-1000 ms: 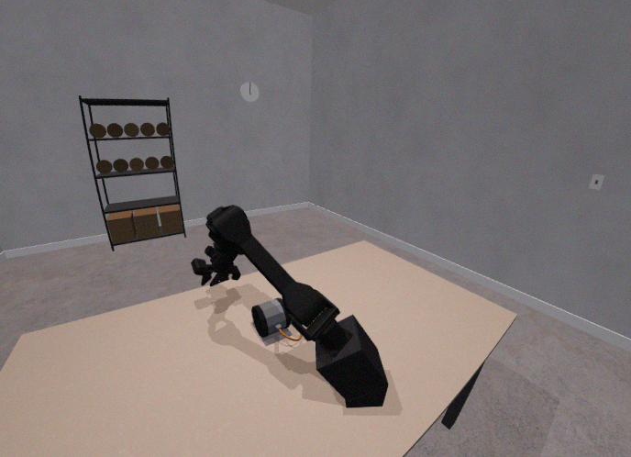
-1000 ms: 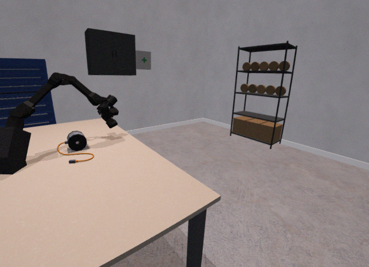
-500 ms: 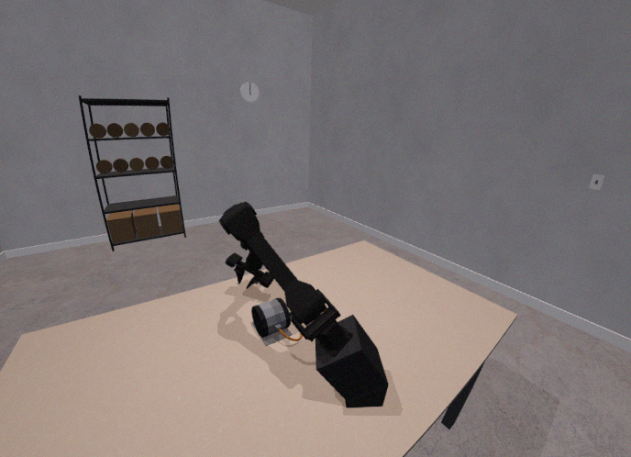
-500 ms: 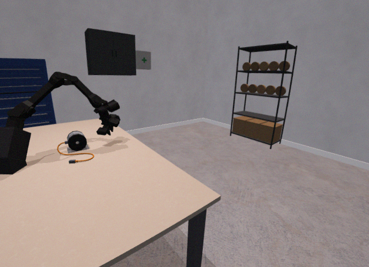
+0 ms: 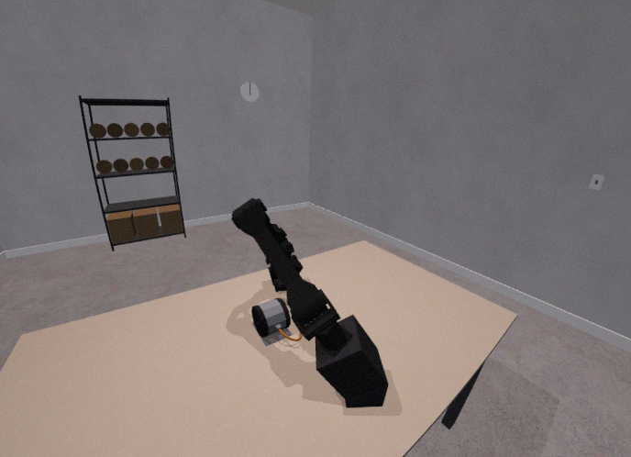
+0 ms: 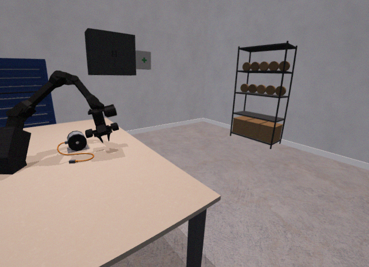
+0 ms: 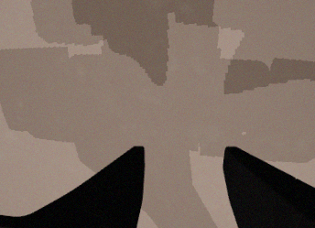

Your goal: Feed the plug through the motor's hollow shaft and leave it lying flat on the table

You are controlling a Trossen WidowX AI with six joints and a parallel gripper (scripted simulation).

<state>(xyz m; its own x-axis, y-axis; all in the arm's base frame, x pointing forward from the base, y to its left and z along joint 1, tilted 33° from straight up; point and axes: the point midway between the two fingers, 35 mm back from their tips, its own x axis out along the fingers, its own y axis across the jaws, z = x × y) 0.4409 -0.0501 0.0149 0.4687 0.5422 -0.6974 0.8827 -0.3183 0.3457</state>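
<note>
Now: the dark grey plug 190 mm behind my hand, 110 mm to the right of it and 70 mm below it.
</note>
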